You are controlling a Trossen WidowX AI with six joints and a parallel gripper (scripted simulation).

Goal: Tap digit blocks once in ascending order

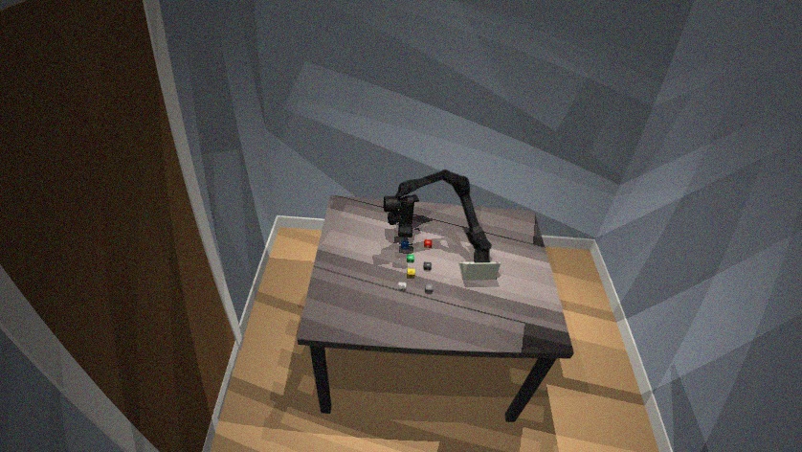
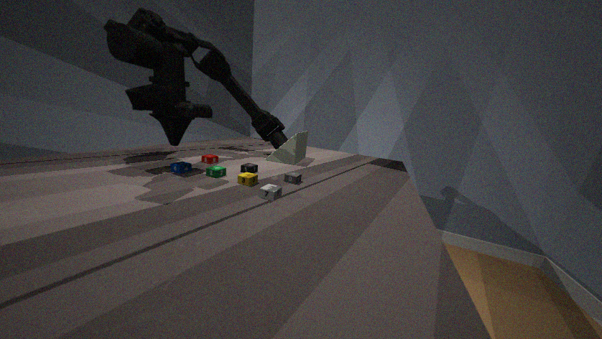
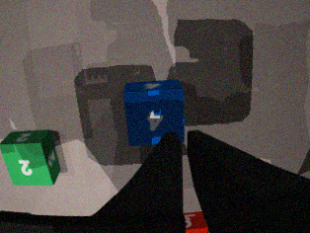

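My gripper tip is now 50 mm above the blue block, 10 mm to the right of it and 10 mm past it. Round my gripper tip: green block (90 mm to the left, 50 mm below, 40 mm behind); then red block (120 mm behind, 50 mm below, 20 mm to the right); then black block (130 mm to the left, 120 mm behind, 50 mm below).
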